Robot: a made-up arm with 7 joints.
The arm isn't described. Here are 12 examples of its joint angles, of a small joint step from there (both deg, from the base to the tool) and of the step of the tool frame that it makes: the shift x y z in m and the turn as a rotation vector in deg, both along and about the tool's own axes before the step.
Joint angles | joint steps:
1: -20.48 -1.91 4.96 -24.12 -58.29 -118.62 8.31 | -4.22 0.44 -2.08 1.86 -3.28 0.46 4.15
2: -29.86 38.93 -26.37 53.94 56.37 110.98 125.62 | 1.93 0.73 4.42 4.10 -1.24 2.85 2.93
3: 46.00 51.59 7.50 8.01 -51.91 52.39 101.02 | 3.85 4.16 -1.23 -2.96 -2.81 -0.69 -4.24
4: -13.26 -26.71 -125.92 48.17 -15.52 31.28 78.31 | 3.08 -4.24 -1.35 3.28 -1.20 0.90 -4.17
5: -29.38 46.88 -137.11 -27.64 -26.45 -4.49 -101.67 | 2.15 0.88 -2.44 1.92 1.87 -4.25 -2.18
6: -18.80 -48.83 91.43 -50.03 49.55 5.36 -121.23 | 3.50 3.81 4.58 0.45 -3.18 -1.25 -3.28
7: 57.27 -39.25 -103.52 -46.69 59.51 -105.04 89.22 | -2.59 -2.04 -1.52 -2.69 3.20 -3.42 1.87
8: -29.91 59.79 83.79 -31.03 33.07 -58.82 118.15 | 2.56 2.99 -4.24 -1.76 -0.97 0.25 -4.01
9: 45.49 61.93 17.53 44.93 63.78 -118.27 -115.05 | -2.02 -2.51 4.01 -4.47 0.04 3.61 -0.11
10: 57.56 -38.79 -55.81 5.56 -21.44 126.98 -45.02 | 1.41 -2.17 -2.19 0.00 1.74 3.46 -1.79
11: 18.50 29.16 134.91 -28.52 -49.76 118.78 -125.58 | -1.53 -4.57 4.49 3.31 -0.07 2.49 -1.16
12: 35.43 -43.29 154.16 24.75 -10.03 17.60 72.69 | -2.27 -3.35 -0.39 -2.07 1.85 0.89 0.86
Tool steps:
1: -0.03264 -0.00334 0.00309 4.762 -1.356 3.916
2: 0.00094 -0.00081 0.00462 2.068 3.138 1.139
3: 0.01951 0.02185 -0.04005 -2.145 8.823 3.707
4: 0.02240 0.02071 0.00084 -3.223 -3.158 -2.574
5: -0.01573 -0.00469 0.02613 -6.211 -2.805 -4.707
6: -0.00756 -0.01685 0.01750 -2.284 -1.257 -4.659
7: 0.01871 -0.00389 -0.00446 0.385 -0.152 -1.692
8: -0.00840 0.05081 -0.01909 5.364 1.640 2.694
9: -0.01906 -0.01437 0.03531 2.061 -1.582 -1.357
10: 0.00303 0.00473 -0.03239 2.436 4.391 1.621
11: -0.02355 -0.00833 -0.08102 3.669 11.559 -0.806
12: 0.00474 -0.02982 -0.00373 0.093 -1.669 -1.330
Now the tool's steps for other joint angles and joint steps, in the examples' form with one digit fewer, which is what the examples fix.
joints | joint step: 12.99 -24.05 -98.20 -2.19 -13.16 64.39 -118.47 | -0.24 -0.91 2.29 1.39 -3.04 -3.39 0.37
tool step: 0.0006 -0.0072 0.0099 -5.37 0.58 -1.24
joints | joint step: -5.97 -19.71 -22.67 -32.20 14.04 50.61 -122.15 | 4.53 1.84 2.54 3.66 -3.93 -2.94 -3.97
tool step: -0.0022 0.0031 0.0320 -11.60 -4.52 -2.20
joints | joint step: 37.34 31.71 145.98 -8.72 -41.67 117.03 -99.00 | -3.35 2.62 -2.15 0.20 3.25 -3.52 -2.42
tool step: -0.0107 0.0101 0.0224 0.59 -3.27 -0.10
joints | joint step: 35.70 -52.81 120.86 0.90 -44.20 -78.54 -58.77 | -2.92 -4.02 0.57 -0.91 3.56 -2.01 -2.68
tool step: -0.0087 0.0135 0.0308 -1.10 -0.94 3.90
